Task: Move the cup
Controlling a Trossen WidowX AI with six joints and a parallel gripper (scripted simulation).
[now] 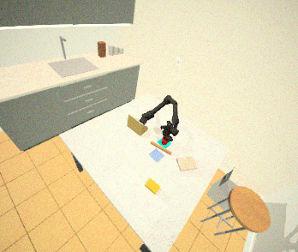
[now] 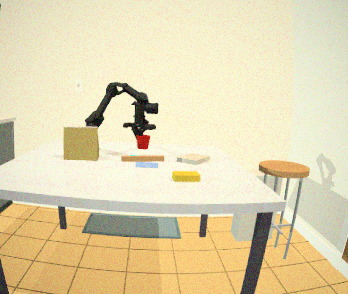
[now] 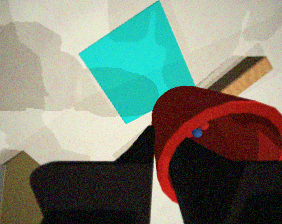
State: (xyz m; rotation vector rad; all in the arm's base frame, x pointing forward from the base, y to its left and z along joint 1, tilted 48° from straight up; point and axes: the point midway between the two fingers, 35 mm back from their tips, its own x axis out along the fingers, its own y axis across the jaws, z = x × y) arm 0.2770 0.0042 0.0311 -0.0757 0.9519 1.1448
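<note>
My gripper tip is now 20 mm short of the blue marble, 40 mm to the left of it and 20 mm above it. From my gripper tip the other things lie so: red cup 20 mm ahead, 20 mm to the right; then teal pad 10 mm ahead, 40 mm to the left, 110 mm below; then wooden bar 20 mm ahead, 60 mm to the right, 90 mm below.
</note>
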